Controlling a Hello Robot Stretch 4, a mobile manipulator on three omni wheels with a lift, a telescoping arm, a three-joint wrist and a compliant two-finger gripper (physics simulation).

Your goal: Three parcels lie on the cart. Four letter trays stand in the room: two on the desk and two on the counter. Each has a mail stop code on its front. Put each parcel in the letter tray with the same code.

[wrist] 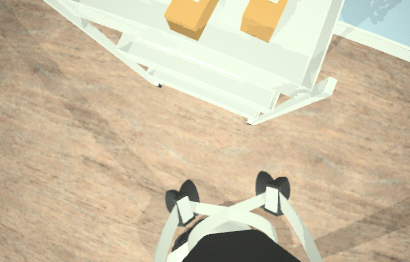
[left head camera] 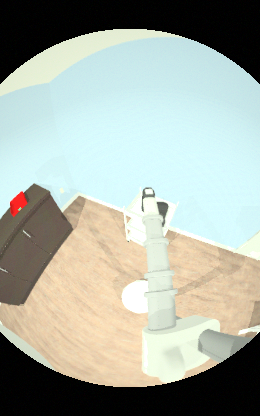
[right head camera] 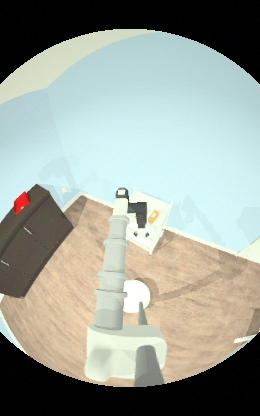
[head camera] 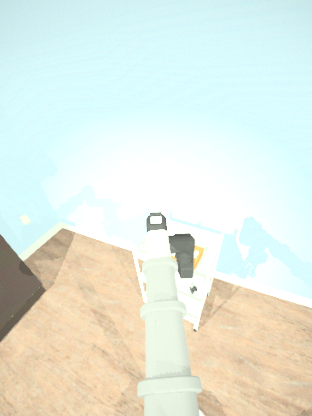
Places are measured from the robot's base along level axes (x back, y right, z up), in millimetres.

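Pixels of known places: gripper, fingertip midpoint: (wrist: 226, 190) (right head camera: 140, 235) (head camera: 183, 292); robot's base, origin of the base link: (left head camera: 139, 295) (right head camera: 132, 295).
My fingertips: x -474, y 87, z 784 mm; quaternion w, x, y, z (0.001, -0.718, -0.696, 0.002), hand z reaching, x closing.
Ahead of a thing's pixels: the offset from my fingertips to its top centre. "spot": to the spot under its first point.
The white cart (head camera: 212, 242) (left head camera: 136, 221) (right head camera: 155, 237) (wrist: 300, 30) stands by the wall. Two orange parcels lie on its top in the wrist view: the left parcel @[spot: dx -233, dy -14, dz -97 mm] (wrist: 190, 19) and the right parcel @[spot: dx -215, dy +90, dz -97 mm] (wrist: 262, 19). Part of an orange parcel (head camera: 199, 257) shows beside the dark wrist in the head camera, and one parcel (right head camera: 153, 216) shows in the right head camera. My gripper (right head camera: 141, 234) (wrist: 226, 190) is open with nothing between its fingers, above and on the near side of the cart. A red letter tray @[dx -297, dy -1625, dz +163 mm] (left head camera: 19, 204) (right head camera: 21, 203) stands on a dark cabinet; its code is unreadable.
The dark cabinet (head camera: 15, 285) (left head camera: 37, 245) (right head camera: 37, 240) stands to the left of the cart. The blue wall (left head camera: 150, 115) (right head camera: 150, 115) rises behind the cart. A white round disc (left head camera: 135, 296) (right head camera: 136, 296) shows low beside the arm. A white edge (right head camera: 247, 338) shows at the far right.
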